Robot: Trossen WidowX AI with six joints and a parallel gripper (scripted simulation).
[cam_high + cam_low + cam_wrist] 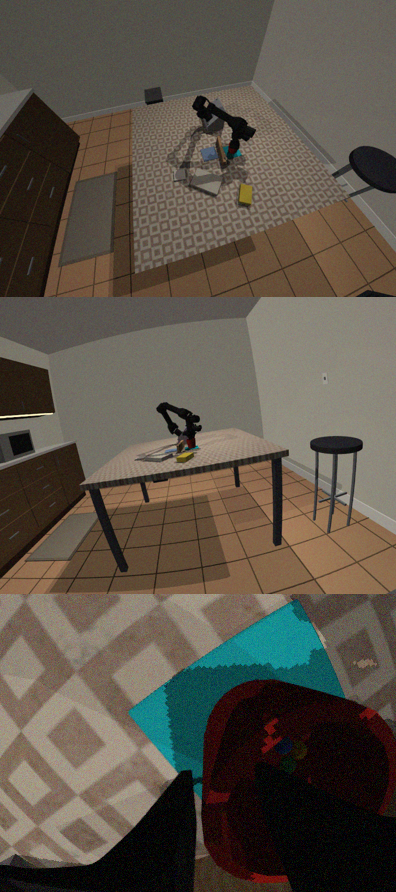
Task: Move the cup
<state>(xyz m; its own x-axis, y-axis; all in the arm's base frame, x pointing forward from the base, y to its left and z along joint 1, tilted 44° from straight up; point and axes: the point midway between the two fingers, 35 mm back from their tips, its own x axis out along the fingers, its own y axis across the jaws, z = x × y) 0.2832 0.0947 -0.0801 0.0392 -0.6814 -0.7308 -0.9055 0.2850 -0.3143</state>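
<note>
My gripper tip is now 2 cm short of the cup, 1 cm to the left of it and 1 cm above it. From my gripper tip the other things lie so: cyan pad (5 cm below, 3 cm ahead, 1 cm to the right); wooden board (10 cm to the right, 3 cm below, 2 cm ahead); dark blue pad (19 cm to the right, 5 cm below, 1 cm ahead).
</note>
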